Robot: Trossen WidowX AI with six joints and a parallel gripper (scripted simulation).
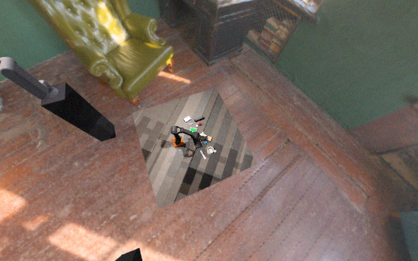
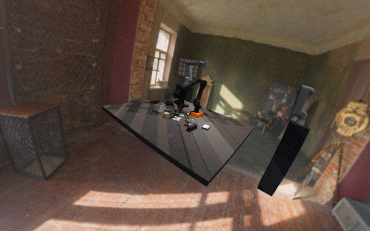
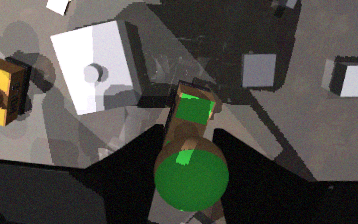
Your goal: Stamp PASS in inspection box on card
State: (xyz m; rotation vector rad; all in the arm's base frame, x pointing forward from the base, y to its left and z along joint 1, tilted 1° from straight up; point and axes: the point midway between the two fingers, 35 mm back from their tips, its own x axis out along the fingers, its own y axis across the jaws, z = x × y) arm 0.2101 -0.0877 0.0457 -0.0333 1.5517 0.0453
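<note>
Now: gripper tip 19 cm to the right of the green ink pad, 4 cm short of it and 4 cm above it. The rest, counted from my gripper tip: cream card: 11 cm ahead, 8 cm to the left, 5 cm below.
</note>
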